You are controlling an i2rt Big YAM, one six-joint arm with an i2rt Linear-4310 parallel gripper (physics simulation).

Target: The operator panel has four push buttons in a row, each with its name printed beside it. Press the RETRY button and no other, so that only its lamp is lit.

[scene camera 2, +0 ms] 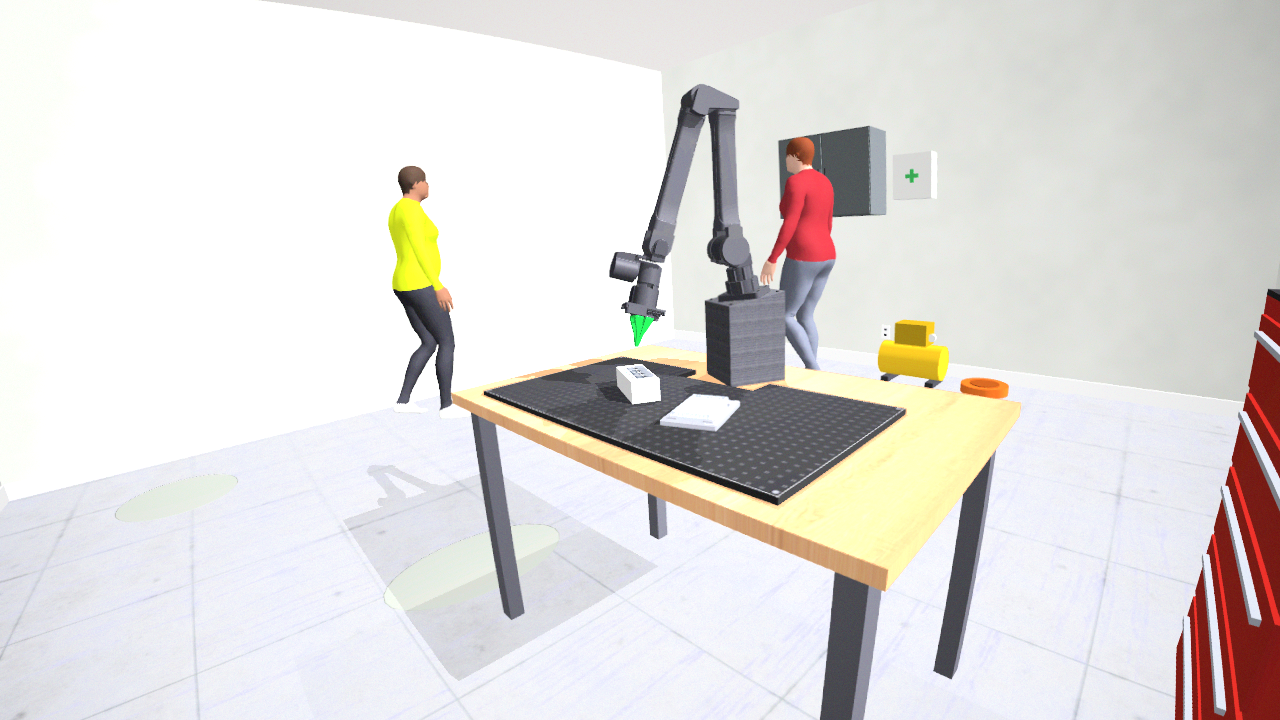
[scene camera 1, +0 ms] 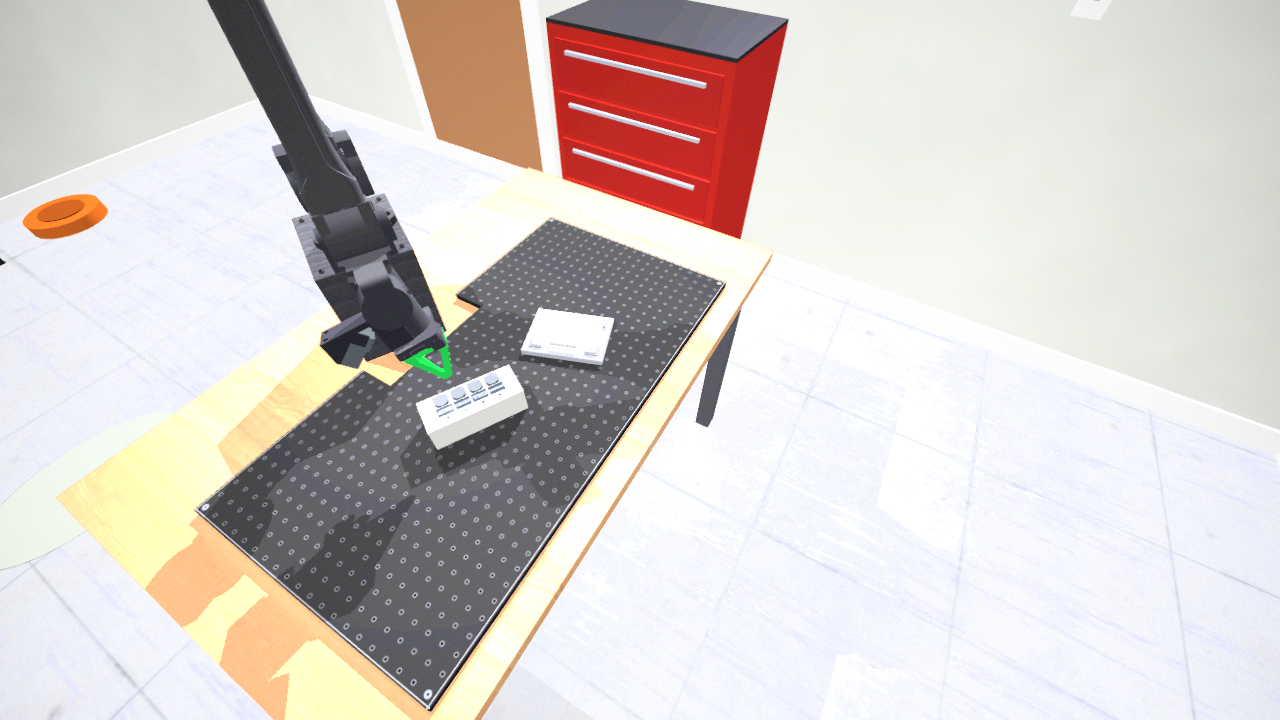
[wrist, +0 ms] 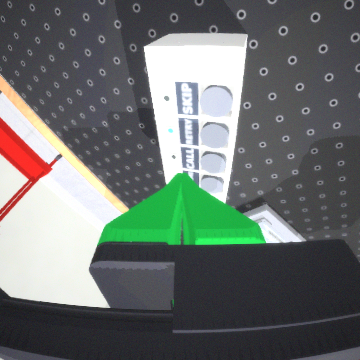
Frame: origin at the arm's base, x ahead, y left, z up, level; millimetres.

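Seen in the pictures: gripper, fingertip midpoint: (scene camera 2: pixel 636 346) (scene camera 1: pixel 448 376) (wrist: pixel 181 180); arm's base, link origin: (scene camera 2: pixel 744 296).
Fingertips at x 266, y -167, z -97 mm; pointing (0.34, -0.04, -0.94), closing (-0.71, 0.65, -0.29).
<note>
Pixels of each thing's top centre, then the offset from my fingertips to it. Level surfaces: height alone.
- white operator panel, top centre: (wrist: pixel 193 148) (scene camera 1: pixel 469 396) (scene camera 2: pixel 636 371) dx +17, dy +9, dz -58 mm
- SKIP button, top centre: (wrist: pixel 215 102) (scene camera 1: pixel 440 399) dx -25, dy -14, dz -58 mm
- RETRY button, top centre: (wrist: pixel 213 136) (scene camera 1: pixel 457 392) dx -6, dy +9, dz -58 mm
- CALL button, top centre: (wrist: pixel 212 163) (scene camera 1: pixel 474 385) dx +13, dy +33, dz -58 mm
- fourth button, top centre: (wrist: pixel 210 185) (scene camera 1: pixel 491 378) dx +31, dy +56, dz -58 mm
- RETRY, top centre: (wrist: pixel 170 130) dx +24, dy -15, dz -60 mm
- SKIP, top centre: (wrist: pixel 166 97) dx +5, dy -39, dz -60 mm
- CALL, top centre: (wrist: pixel 173 156) dx +43, dy +8, dz -60 mm
- flat white device, top centre: (scene camera 1: pixel 568 328) (scene camera 2: pixel 701 403) dx +94, dy +236, dz -88 mm
- perforated board, surface height: dz -114 mm
- wooden table, surface height: dz -127 mm
The white operator panel (scene camera 1: pixel 478 417) (scene camera 2: pixel 640 390) (wrist: pixel 192 60) lies on the black perforated board. In the wrist view its round grey buttons stand in a row, with the SKIP button (wrist: pixel 216 101) at the far end, then the RETRY button (wrist: pixel 214 134), the CALL button (wrist: pixel 213 162) and a fourth button (wrist: pixel 212 184) whose label is mostly hidden by the fingers. The lamp beside RETRY (wrist: pixel 170 131) is lit cyan. The lamps beside SKIP (wrist: pixel 167 98) and CALL (wrist: pixel 174 157) are dark; the fourth lamp is hidden. My gripper (scene camera 1: pixel 447 376) (scene camera 2: pixel 637 344) (wrist: pixel 181 180) is shut and empty, raised above the panel and apart from it.
A flat white device (scene camera 1: pixel 567 334) (scene camera 2: pixel 700 411) lies on the perforated board (scene camera 1: pixel 375 573) (scene camera 2: pixel 805 438) near the panel. The board lies on a wooden table (scene camera 1: pixel 125 465) (scene camera 2: pixel 948 429). A red drawer cabinet (scene camera 1: pixel 640 116) stands behind the table. Two people (scene camera 2: pixel 414 232) (scene camera 2: pixel 808 214) stand beyond it in scene camera 2.
</note>
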